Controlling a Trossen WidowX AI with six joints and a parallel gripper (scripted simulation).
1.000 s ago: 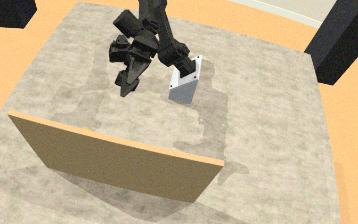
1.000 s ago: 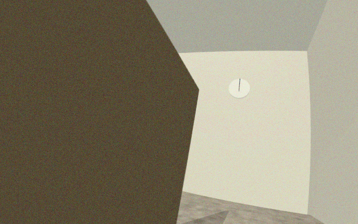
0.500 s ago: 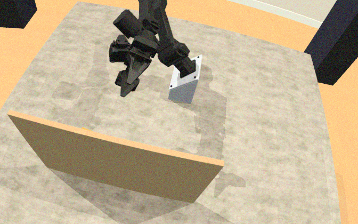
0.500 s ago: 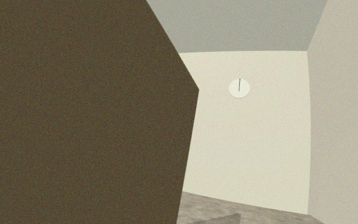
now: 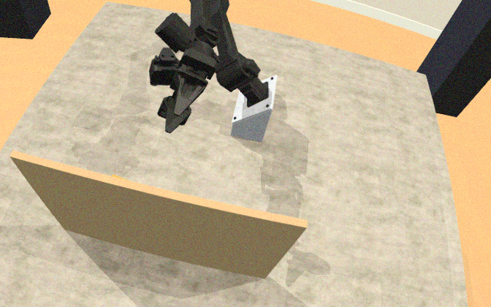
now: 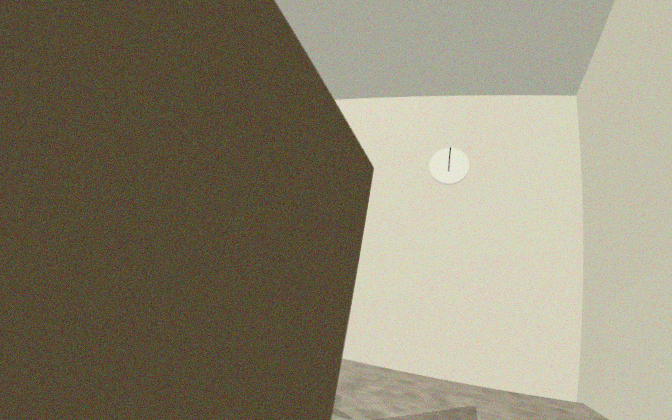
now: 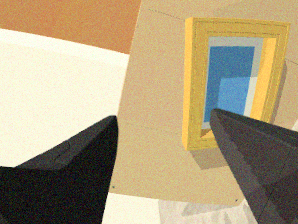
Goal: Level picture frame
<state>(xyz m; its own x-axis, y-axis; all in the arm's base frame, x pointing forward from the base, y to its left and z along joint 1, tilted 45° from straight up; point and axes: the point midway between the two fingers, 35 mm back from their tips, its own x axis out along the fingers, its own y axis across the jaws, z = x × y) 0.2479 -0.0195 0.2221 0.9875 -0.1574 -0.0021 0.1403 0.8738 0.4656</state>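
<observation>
The picture frame is 13 cm ahead of my gripper tip, 2 cm to the right of it and 11 cm below it. Also, from my gripper tip: tan wall panel 14 cm ahead, 1 cm to the right, 12 cm below.
</observation>
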